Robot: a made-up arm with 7 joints. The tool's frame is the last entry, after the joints. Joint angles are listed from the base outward.
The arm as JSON. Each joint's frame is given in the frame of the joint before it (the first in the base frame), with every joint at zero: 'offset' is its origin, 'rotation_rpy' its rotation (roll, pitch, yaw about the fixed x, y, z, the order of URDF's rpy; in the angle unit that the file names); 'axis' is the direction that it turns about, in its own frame. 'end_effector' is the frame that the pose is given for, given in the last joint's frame.
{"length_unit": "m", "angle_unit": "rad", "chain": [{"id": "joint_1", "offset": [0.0, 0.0, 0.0], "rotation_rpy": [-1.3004, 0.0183, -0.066], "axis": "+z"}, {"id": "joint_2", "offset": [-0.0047, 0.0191, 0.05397], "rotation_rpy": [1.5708, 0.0, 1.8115], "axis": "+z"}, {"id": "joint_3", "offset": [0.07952, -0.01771, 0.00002], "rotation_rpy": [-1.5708, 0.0, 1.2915], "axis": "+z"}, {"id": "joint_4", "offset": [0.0, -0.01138, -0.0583], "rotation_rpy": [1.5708, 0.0, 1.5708], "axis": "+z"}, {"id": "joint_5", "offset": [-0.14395, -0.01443, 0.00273], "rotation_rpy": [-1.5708, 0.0, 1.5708], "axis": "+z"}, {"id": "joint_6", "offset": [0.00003, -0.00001, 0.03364], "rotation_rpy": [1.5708, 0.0, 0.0], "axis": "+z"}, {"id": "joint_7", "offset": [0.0, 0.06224, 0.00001], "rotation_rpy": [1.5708, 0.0, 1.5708], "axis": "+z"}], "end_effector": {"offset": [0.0, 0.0, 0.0], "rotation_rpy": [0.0, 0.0, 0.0]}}
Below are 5 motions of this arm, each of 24 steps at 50 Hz.
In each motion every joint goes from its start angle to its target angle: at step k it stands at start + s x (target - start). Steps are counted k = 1, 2, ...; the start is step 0. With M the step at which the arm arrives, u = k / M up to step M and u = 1 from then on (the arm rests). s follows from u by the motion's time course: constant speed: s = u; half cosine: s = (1 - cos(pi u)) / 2; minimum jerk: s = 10 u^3 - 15 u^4 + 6 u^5.
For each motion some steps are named. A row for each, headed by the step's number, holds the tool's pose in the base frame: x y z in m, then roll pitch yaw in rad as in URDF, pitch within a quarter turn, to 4 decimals.
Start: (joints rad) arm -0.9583 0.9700 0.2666 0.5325 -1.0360 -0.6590 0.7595
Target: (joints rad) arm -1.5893 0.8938 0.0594 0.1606 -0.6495 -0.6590 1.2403
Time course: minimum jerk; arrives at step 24
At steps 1, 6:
1: 0.2645 0.2558 0.0833 -1.1941 -0.3636 1.4383
6: 0.2654 0.2405 0.1023 -1.2560 -0.3795 1.4475

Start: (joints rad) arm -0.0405 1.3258 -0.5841 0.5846 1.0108 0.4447 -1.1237
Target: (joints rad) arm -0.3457 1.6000 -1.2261 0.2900 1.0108 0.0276 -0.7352
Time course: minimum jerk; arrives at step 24
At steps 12, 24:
12: 0.1494 0.2903 -0.1997 -2.6170 0.4671 1.6775
24: 0.1279 0.2739 -0.2086 -2.3020 0.6687 1.5838

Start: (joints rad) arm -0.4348 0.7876 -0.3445 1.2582 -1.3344 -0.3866 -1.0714
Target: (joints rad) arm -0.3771 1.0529 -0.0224 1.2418 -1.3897 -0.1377 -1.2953
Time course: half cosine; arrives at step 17
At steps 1, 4, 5, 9, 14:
1: 0.1587 0.3021 -0.2439 -0.3185 0.1999 -0.2747
4: 0.1557 0.3124 -0.2358 -0.3230 0.1817 -0.2630
5: 0.1541 0.3179 -0.2311 -0.3252 0.1706 -0.2571
9: 0.1457 0.3441 -0.2054 -0.3334 0.1050 -0.2348
14: 0.1368 0.3686 -0.1743 -0.3343 0.0177 -0.2274

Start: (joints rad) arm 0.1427 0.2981 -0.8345 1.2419 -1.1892 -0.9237 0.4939
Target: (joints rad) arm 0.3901 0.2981 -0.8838 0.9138 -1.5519 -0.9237 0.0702
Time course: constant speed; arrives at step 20
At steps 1, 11, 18, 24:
1: -0.0492 0.1345 -0.3464 0.5339 0.6241 1.0540
11: -0.0758 0.1149 -0.3415 0.3268 0.7987 0.9875
18: -0.0944 0.1000 -0.3357 0.1423 0.8968 0.9124
24: -0.0996 0.0956 -0.3337 0.0834 0.9202 0.8865

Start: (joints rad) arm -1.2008 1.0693 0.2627 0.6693 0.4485 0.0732 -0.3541
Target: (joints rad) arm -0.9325 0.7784 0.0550 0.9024 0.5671 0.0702 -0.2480
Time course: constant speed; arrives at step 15
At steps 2, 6, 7, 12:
2: 0.2936 0.2686 0.0901 0.9968 -0.2102 0.3404
6: 0.3128 0.2627 0.0385 1.0383 -0.0556 0.3359
7: 0.3162 0.2609 0.0251 1.0494 -0.0173 0.3352
12: 0.3252 0.2497 -0.0427 1.1093 0.1714 0.3342

